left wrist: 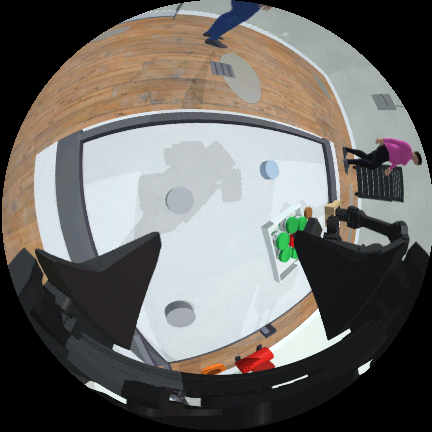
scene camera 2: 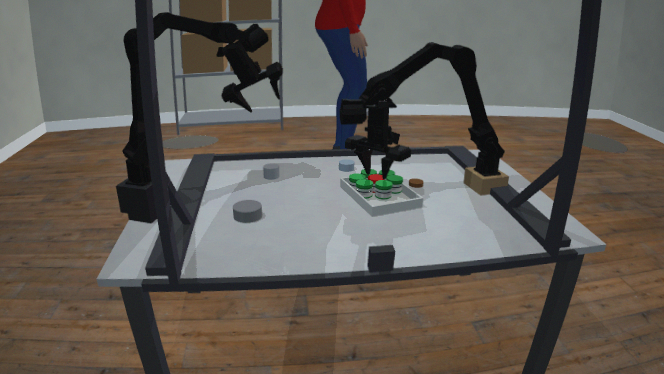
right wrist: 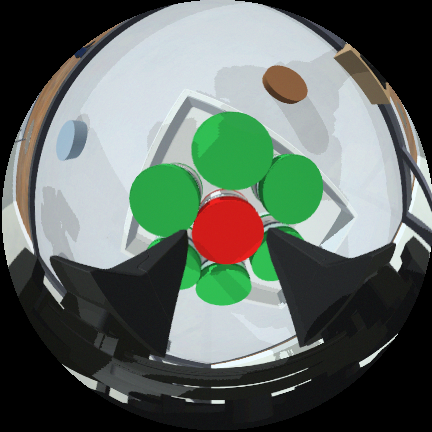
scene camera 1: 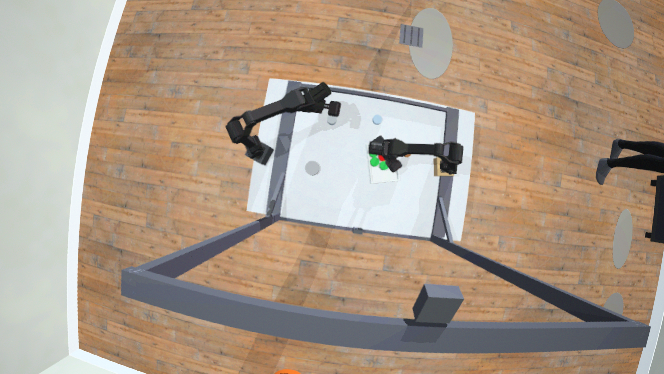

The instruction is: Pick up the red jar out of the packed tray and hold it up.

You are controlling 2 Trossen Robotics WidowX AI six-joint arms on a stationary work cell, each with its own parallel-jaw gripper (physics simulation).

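Places are measured from the left arm's base along level axes (x ahead, y left, z up), in millimetres.
Pixels of known places: left gripper, fingertip midpoint: (left wrist: 229,238) (scene camera 2: 265,105) (scene camera 1: 328,110); right gripper, fingertip midpoint: (scene camera 2: 376,176) (right wrist: 227,235); left arm's base, origin of the base link: (scene camera 2: 141,180) (scene camera 1: 257,150); right arm's base, origin of the base link: (left wrist: 337,213) (scene camera 2: 487,171) (scene camera 1: 445,166).
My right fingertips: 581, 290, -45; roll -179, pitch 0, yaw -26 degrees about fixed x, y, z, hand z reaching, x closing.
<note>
Ahead of a thing's pixels: the offset from my right fingertips to its top centre, as dx, dy, dz.
The red jar @(+0, -1, -2) (scene camera 1: 381,158) (scene camera 2: 375,178) (left wrist: 292,242) (right wrist: 228,245) stands upright in the white tray @(+16, -25, -22) (scene camera 2: 400,206) (right wrist: 320,217), ringed by several green-lidded jars @(+26, -40, -2) (scene camera 2: 383,189) @(+26, +45, -2) (right wrist: 232,150). My right gripper (scene camera 2: 377,176) (right wrist: 227,235) points down over the tray, part-way open, one fingertip on each side of the red lid. Its tips overlap the lower green jars in the right wrist view; their exact depth and any contact are unclear. Nothing is gripped. My left gripper (scene camera 2: 265,105) (left wrist: 229,238) is wide open and empty, high above the table's left part.
A brown disc @(+112, +89, -38) (scene camera 2: 416,183) (right wrist: 285,84) lies beside the tray, near the right arm's wooden base block (scene camera 2: 485,181). A light blue disc @(-118, +170, -26) (scene camera 2: 346,165) (right wrist: 71,140) lies behind the tray. Two grey cylinders @(-297, -231, -20) (scene camera 2: 247,211) @(-331, +47, -15) (scene camera 2: 271,171) stand further left. Dark frame posts rise at the table's sides.
</note>
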